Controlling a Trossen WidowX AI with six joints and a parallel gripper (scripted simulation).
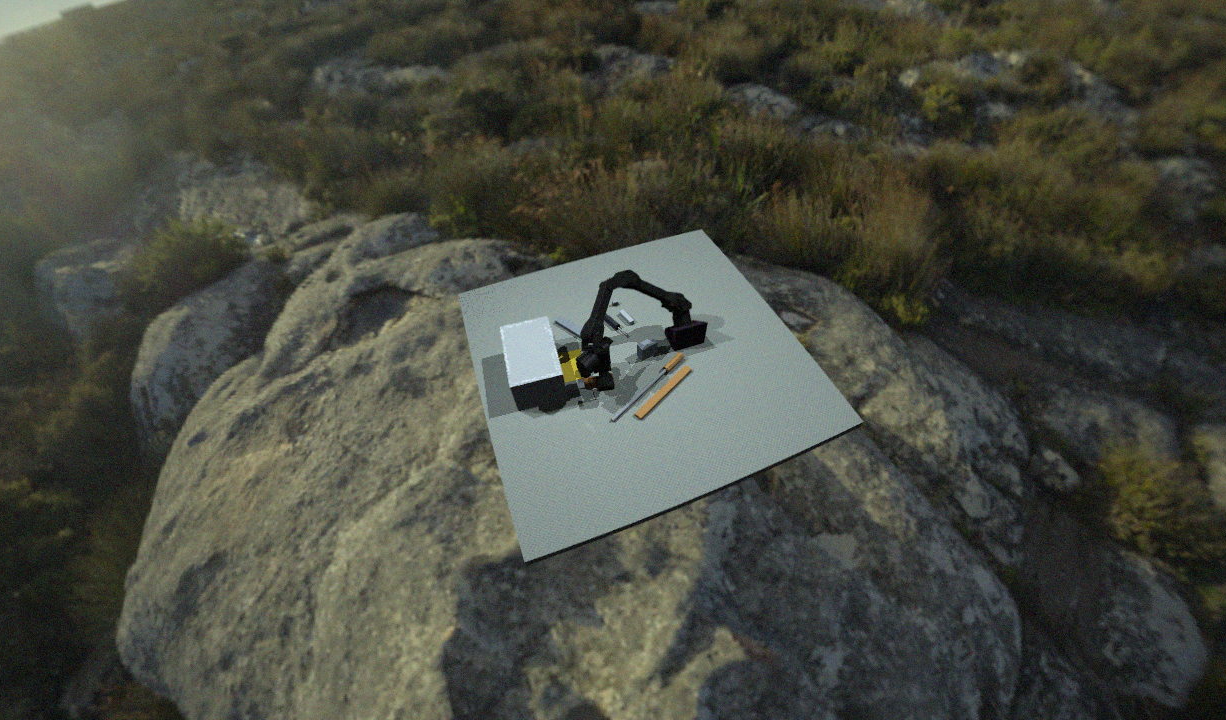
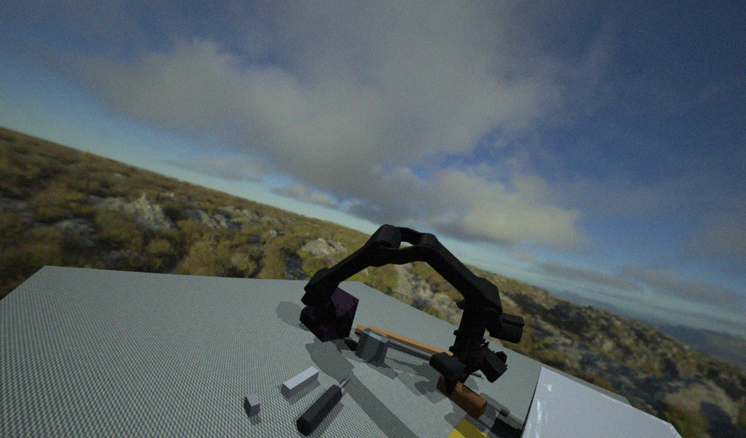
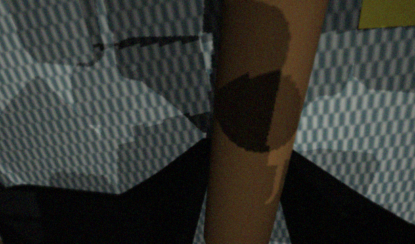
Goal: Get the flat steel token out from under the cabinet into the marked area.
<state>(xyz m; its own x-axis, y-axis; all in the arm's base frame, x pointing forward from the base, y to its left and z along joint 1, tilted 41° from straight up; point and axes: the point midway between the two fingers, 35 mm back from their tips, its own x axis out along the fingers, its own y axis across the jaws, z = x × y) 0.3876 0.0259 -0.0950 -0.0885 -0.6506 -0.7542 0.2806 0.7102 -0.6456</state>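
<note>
Right now the grey block is 21 cm behind my gripper tip, 6 cm to the right of it and 2 cm above it. Also, from my gripper tip: grey bar (27 cm to the right, 22 cm behind); small grey cube (37 cm to the right, 22 cm behind); wooden stick (19 cm behind, 14 cm to the left).
</note>
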